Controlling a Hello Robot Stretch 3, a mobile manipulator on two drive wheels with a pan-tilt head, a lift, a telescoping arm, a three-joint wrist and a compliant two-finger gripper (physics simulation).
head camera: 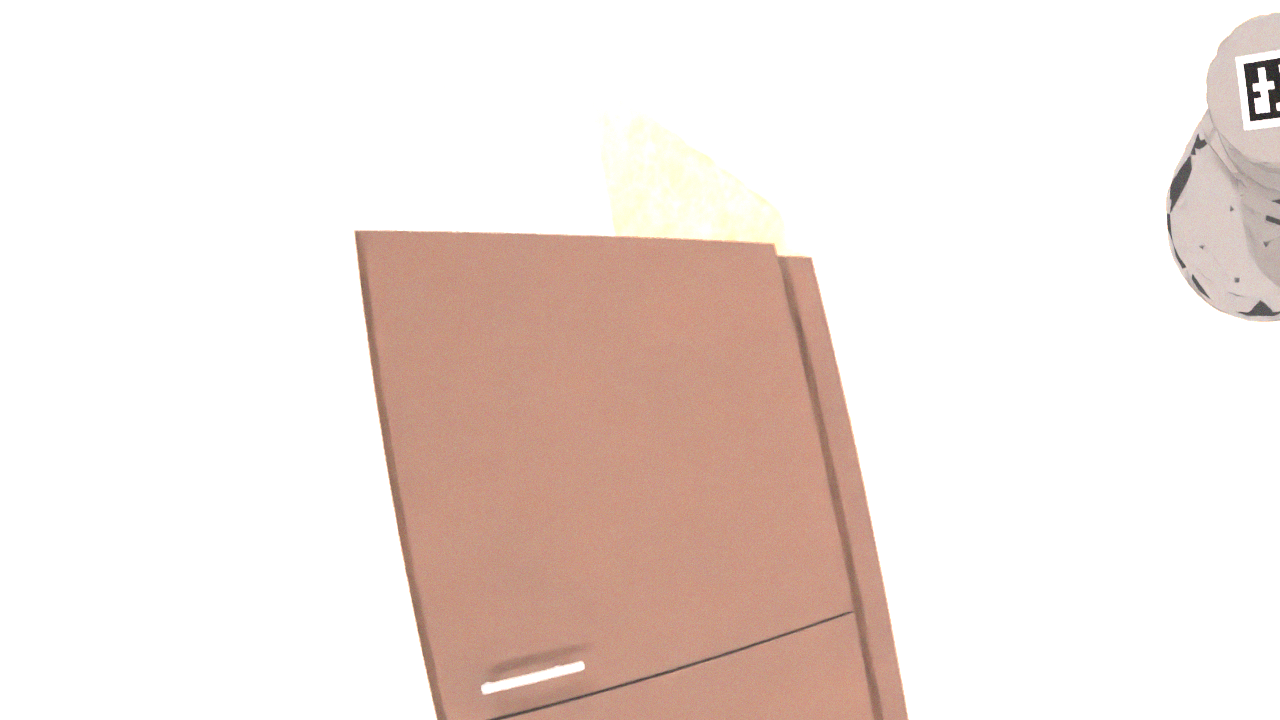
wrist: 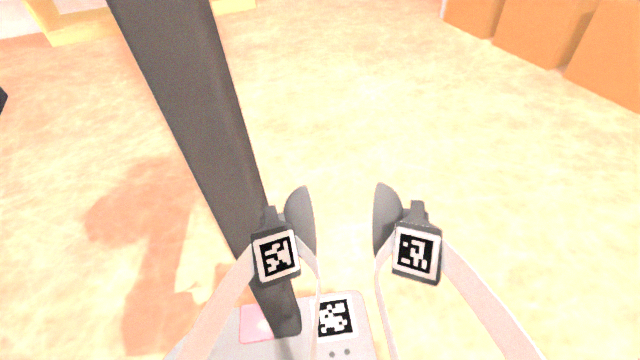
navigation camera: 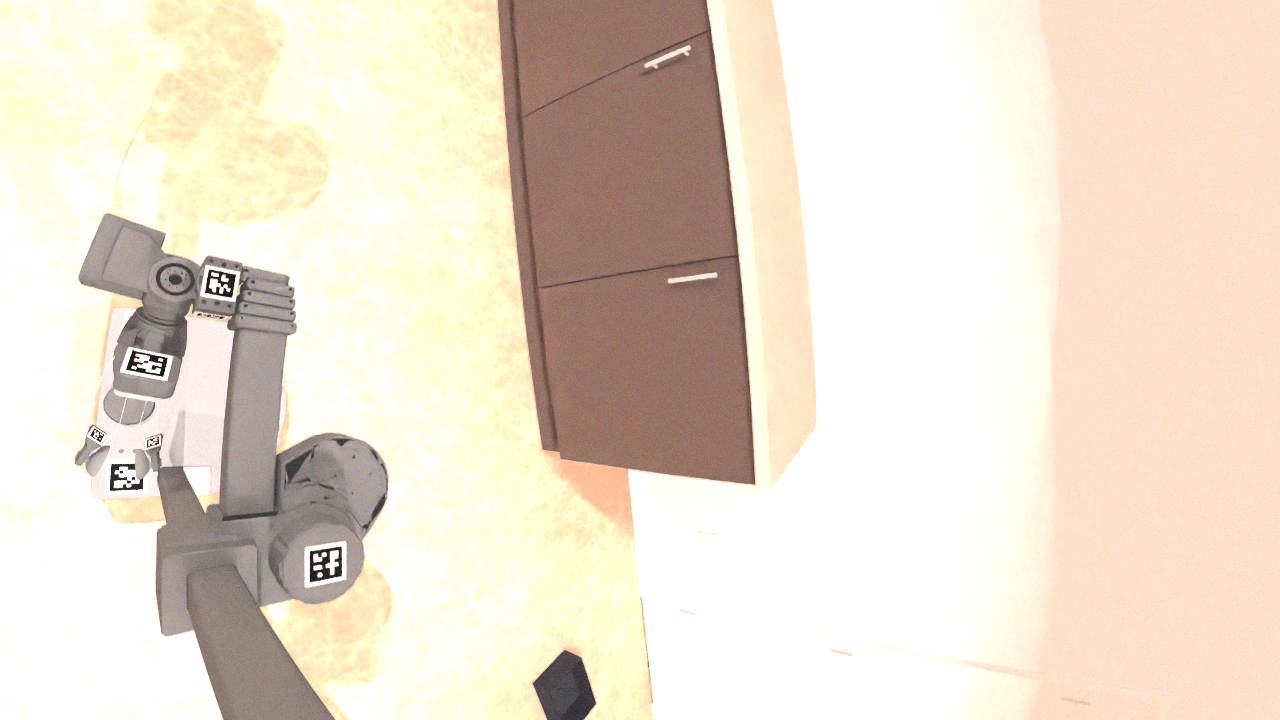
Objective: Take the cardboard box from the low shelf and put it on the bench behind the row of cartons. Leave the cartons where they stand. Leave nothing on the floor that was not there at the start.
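Seen in the pictures: gripper, between the fingertips: (wrist: 342, 209) (navigation camera: 117, 474); robot's base, origin of its link: (navigation camera: 133, 399).
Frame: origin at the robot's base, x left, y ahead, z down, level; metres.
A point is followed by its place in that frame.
Note:
My gripper (navigation camera: 122, 454) {x 0.076, y 0.008, z -0.460 m} (wrist: 342, 209) {x 0.076, y 0.008, z -0.460 m} is open, its two fingertips apart with nothing between them. In the navigation view it hangs over my own base at the left. Orange cartons (wrist: 545, 32) {x 1.056, y 0.945, z -0.121 m} stand in a row at the top right of the wrist view, well away from the fingers; their tops are cut off. A yellow-edged piece (wrist: 80, 34) {x 1.992, y -1.209, z -0.038 m}, partly seen at the top left of the wrist view, may be part of a shelf; I cannot tell. The cardboard box for moving and the bench top behind the cartons do not show in these views.
A brown-fronted cabinet (head camera: 581, 429) {x -0.112, y -1.070, z -0.587 m} (navigation camera: 635, 179) {x -0.682, y -0.917, z -0.584 m} with bar handles stands against the wall. A small dark box-like object (navigation camera: 565, 687) {x 1.200, y -1.368, z -0.003 m} is on the floor at the bottom of the navigation view. My dark mast (wrist: 200, 115) {x 0.116, y -0.064, z -0.511 m} crosses the wrist view. Much of the head view is washed out white.

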